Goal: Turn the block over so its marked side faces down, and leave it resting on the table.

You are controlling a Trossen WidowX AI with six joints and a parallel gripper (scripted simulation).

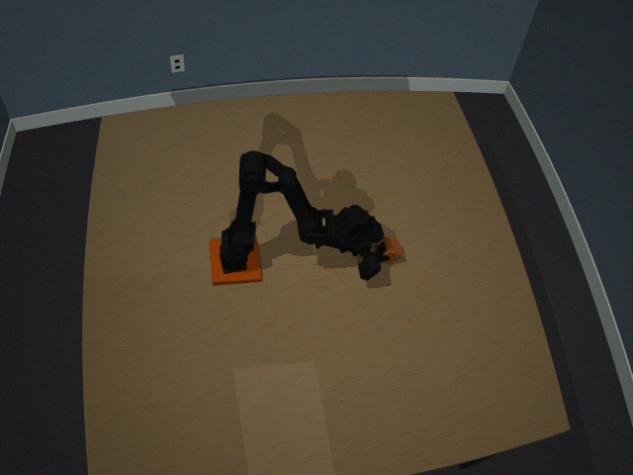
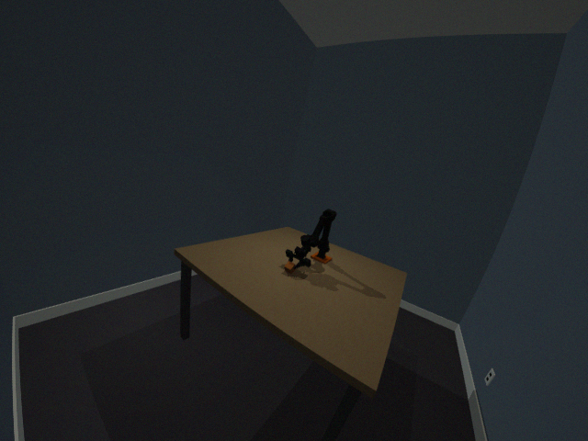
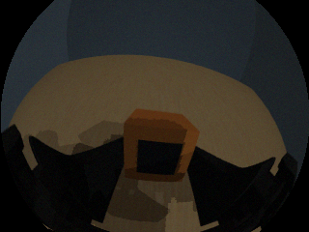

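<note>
My gripper tip is 1 cm past the orange block.
</note>
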